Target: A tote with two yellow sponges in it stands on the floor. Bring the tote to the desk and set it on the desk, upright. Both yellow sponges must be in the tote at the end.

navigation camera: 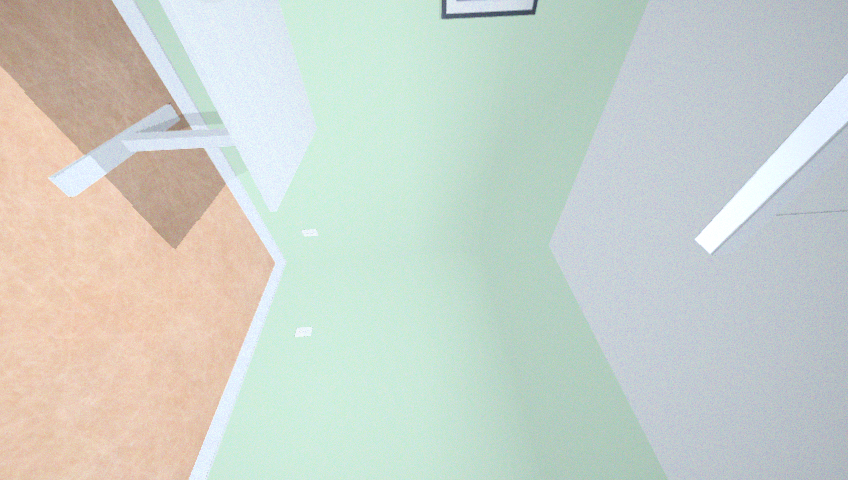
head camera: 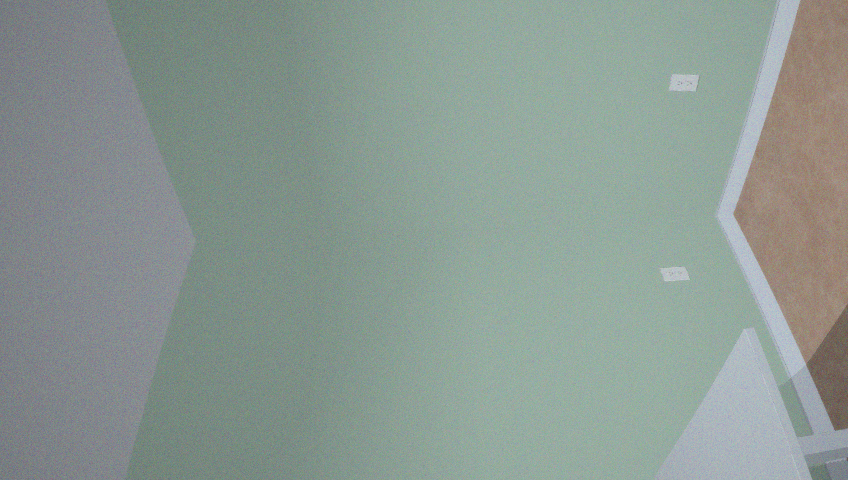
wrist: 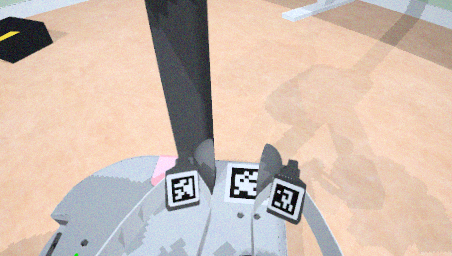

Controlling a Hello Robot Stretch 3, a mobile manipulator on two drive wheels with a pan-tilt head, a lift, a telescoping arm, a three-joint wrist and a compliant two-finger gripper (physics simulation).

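Places are measured from the robot's base along level axes (x right, y up, z back), in millimetres.
Where they show: gripper, between the fingertips: [wrist: 237, 160].
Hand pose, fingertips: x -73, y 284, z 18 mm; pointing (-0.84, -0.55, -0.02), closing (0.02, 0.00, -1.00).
Note:
Each offset is from my fingertips to the centre of the thing. Level surfaces: height alone.
A black tote @(dx -761, dy -233, dz +1063 mm) [wrist: 25, 44] stands on the floor at the upper left of the wrist view, cut by the frame edge. A strip of yellow sponge @(dx -786, dy -258, dz +1118 mm) [wrist: 9, 36] shows in it; a second sponge cannot be made out. The white desk @(dy +436 mm) [head camera: 731, 422] [navigation camera: 255, 89] shows at the lower right of the head view and the upper left of the navigation view, both turned sideways. One desk foot [wrist: 320, 9] shows at the top of the wrist view. My gripper [wrist: 237, 160] is open and empty above the robot's own base, well away from tote and desk.
The dark mast [wrist: 182, 75] rises beside the gripper over the grey base [wrist: 115, 185]. Green walls [head camera: 416, 237] [navigation camera: 404, 297] meet in a corner, with two outlets. The desk's shadow [navigation camera: 172, 208] lies on the tan floor @(dy -283 mm) [navigation camera: 119, 356]. A white beam [navigation camera: 773, 172] crosses the grey ceiling.

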